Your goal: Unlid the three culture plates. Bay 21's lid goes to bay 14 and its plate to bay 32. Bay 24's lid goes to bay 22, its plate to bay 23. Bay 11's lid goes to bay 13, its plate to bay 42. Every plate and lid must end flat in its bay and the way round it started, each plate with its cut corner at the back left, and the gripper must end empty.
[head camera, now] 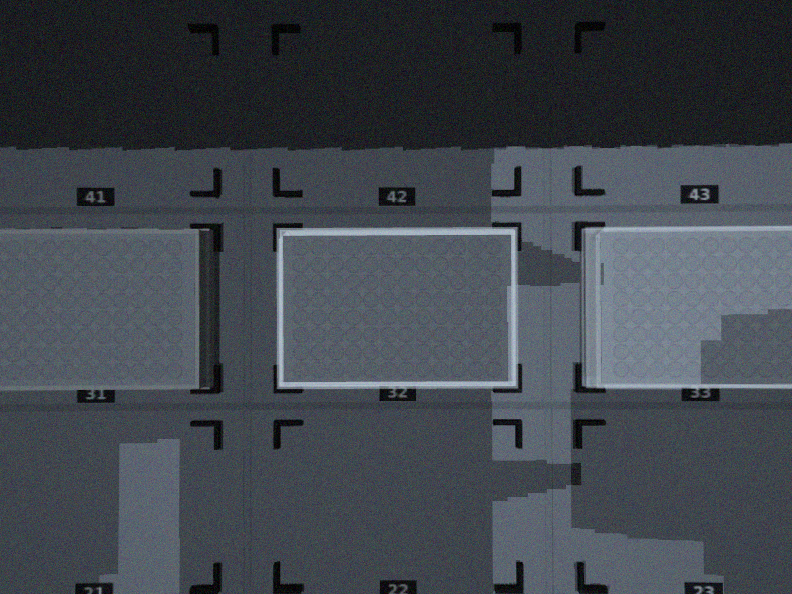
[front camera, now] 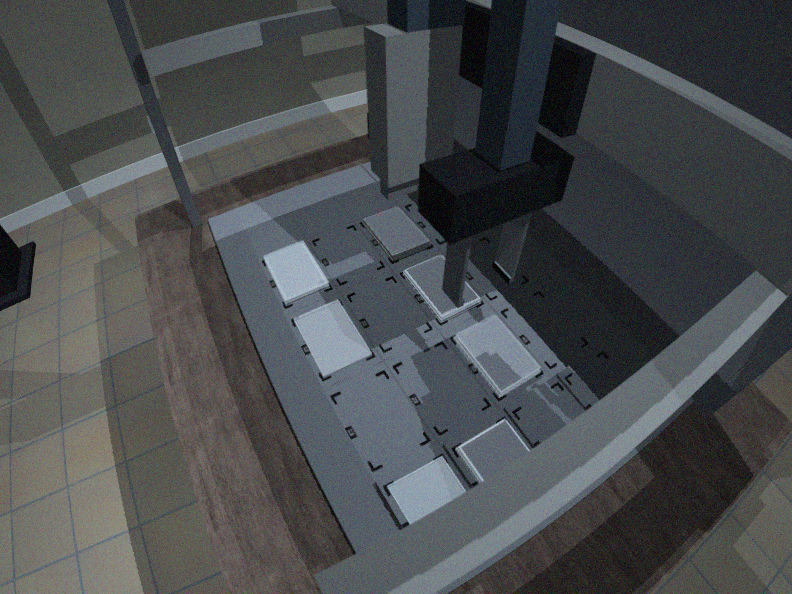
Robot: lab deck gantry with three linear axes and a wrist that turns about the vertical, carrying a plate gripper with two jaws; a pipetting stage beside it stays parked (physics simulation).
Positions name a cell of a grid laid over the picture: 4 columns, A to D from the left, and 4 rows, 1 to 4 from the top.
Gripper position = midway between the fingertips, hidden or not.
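Observation:
Through the front camera I see my gripper (front camera: C2), along with a plate (front camera: C4) and a bay 13 (front camera: B3). The head camera gives me a bay 32 (head camera: C2), and there I also see a plate (head camera: C3), a plate (head camera: D3) and a plate (head camera: A3).

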